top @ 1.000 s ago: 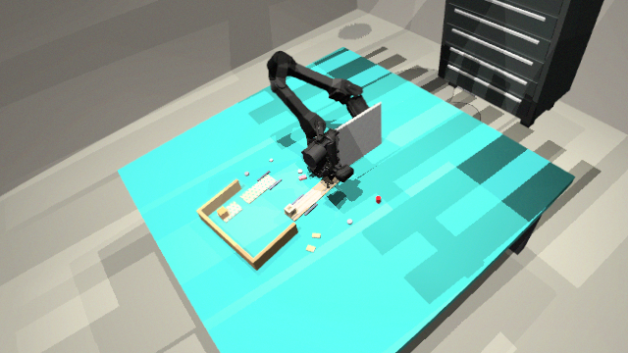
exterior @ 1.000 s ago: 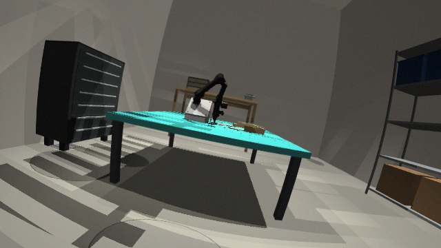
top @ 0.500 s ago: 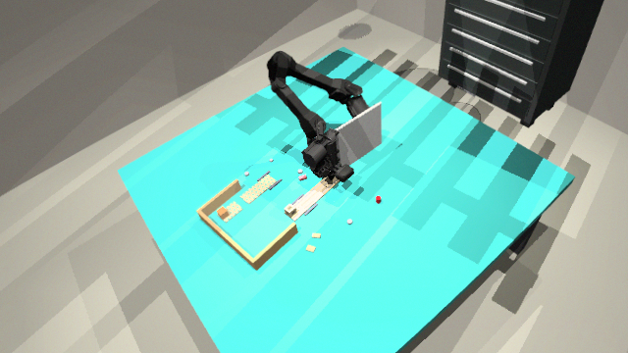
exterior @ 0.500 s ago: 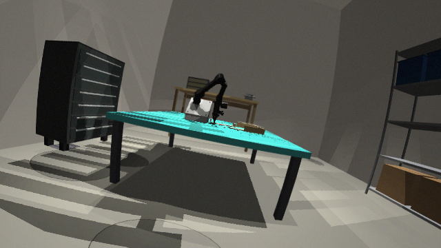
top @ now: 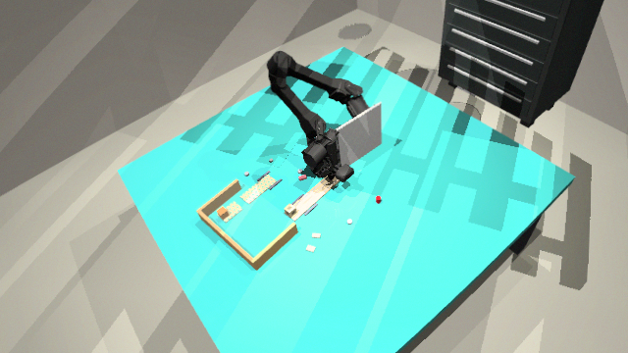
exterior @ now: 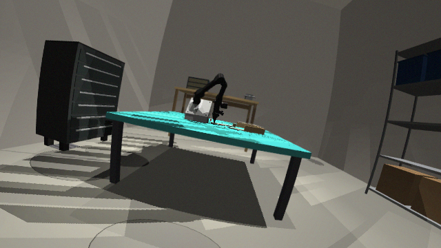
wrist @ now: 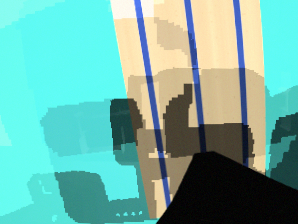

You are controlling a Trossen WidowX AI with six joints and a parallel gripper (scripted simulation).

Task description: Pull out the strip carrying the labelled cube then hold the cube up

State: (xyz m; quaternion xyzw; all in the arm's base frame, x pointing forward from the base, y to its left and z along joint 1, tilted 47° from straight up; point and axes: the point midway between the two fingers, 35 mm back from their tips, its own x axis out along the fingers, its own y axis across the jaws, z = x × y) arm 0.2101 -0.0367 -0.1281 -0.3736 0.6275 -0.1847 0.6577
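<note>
My gripper tip is now 90 mm short of the pale strip and 20 mm to the right of it. The rest, counted from my gripper tip: cream cube 200 mm ahead, 40 mm to the left, 20 mm above.
</note>
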